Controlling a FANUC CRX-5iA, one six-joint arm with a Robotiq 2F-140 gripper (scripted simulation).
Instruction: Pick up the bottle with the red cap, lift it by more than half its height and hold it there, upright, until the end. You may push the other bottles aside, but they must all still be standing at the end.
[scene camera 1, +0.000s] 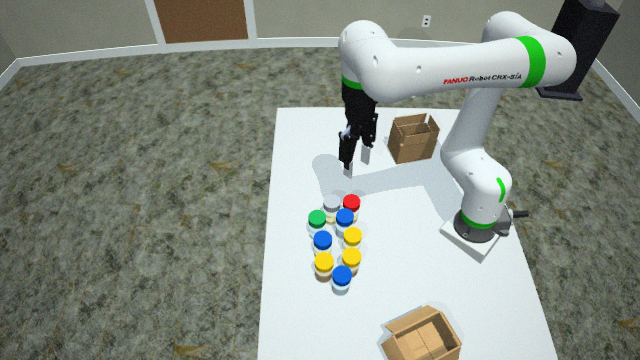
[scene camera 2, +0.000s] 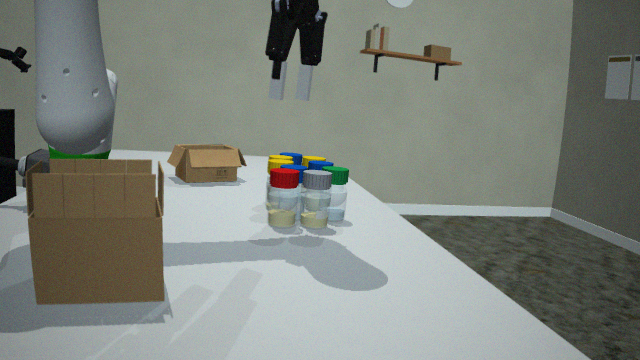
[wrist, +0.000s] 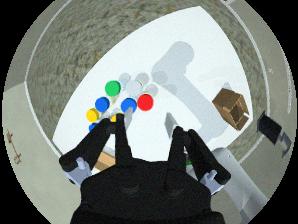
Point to my gripper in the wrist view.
149, 115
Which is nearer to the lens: the cardboard box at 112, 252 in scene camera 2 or the grey-capped bottle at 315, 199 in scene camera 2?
The cardboard box.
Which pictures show the cardboard box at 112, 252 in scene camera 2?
Scene camera 1, scene camera 2 and the wrist view: all of them.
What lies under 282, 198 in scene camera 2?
A red-capped bottle.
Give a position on a cardboard box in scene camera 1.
At 417, 146
